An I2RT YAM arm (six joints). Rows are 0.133 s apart.
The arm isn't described. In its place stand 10 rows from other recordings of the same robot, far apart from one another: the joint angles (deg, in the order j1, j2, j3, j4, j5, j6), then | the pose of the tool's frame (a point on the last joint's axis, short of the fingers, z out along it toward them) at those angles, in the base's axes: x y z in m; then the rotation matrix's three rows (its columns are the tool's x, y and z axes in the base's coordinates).
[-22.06 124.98 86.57 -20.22 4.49 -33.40] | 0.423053 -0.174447 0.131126; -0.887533 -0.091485 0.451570; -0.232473 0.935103 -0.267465; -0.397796 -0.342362 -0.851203
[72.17 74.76 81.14 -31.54 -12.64 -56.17] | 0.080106 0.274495 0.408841; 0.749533 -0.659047 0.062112; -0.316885 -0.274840 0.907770; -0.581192 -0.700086 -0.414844
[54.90 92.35 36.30 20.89 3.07 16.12] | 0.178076 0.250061 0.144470; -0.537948 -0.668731 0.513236; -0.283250 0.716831 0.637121; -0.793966 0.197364 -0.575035
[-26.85 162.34 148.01 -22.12 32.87 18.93] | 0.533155 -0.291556 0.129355; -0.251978 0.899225 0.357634; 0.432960 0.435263 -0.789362; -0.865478 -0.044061 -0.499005
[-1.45 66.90 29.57 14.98 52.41 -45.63] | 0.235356 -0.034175 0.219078; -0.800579 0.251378 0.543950; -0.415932 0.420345 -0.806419; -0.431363 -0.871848 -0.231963
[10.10 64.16 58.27 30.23 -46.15 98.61] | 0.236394 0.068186 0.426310; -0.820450 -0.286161 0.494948; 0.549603 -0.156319 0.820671; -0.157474 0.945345 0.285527
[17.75 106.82 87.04 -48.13 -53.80 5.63] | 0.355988 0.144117 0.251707; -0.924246 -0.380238 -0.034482; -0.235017 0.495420 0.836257; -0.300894 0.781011 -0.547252
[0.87 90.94 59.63 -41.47 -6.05 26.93] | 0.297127 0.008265 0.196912; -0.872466 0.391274 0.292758; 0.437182 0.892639 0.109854; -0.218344 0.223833 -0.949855
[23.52 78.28 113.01 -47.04 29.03 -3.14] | 0.223518 0.078441 0.538473; -0.199894 0.074952 0.976947; -0.139233 0.984779 -0.104042; -0.969874 -0.156821 -0.186416
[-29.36 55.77 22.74 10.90 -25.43 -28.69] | 0.188722 -0.088626 0.208545; -0.334154 -0.073309 0.939663; -0.309472 0.950230 -0.035918; -0.890263 -0.302802 -0.340210
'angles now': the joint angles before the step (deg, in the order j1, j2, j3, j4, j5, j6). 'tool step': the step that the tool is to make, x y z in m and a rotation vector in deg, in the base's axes. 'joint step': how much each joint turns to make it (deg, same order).
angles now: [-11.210, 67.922, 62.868, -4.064, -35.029, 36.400]
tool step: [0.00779, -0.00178, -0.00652, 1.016, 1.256, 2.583]
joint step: [-0.356, 1.927, 0.163, 0.509, -3.023, 0.298]
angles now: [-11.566, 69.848, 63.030, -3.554, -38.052, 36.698]
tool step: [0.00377, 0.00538, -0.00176, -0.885, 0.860, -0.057]
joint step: [1.383, 0.685, 0.561, -1.115, 1.610, -0.927]
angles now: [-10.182, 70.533, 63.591, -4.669, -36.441, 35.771]
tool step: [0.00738, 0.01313, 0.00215, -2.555, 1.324, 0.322]
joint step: [3.165, 1.550, 2.518, -3.304, 3.375, -2.469]
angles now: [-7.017, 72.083, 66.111, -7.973, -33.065, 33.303]
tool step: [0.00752, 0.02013, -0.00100, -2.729, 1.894, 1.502]
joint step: [4.416, 1.769, 2.221, -3.329, 3.573, -2.343]
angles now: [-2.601, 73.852, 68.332, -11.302, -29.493, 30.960]
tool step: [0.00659, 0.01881, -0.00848, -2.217, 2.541, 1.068]
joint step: [3.963, 1.750, 0.657, -2.065, 3.454, -1.374]
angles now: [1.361, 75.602, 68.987, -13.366, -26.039, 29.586]
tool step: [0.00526, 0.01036, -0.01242, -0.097, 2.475, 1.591]
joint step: [1.922, 1.496, -0.753, -0.168, 0.307, 0.136]
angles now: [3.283, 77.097, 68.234, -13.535, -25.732, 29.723]
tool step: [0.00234, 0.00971, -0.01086, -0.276, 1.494, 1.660]
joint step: [1.763, 0.889, -1.174, 0.500, 0.160, -0.125]
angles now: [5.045, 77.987, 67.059, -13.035, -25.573, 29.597]
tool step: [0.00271, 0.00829, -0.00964, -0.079, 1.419, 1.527]
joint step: [1.435, 1.054, -0.820, 0.464, -0.110, 0.022]
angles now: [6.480, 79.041, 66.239, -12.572, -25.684, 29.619]
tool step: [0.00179, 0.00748, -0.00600, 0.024, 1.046, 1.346]
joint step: [1.279, 0.848, -0.309, 0.174, -0.127, 0.121]
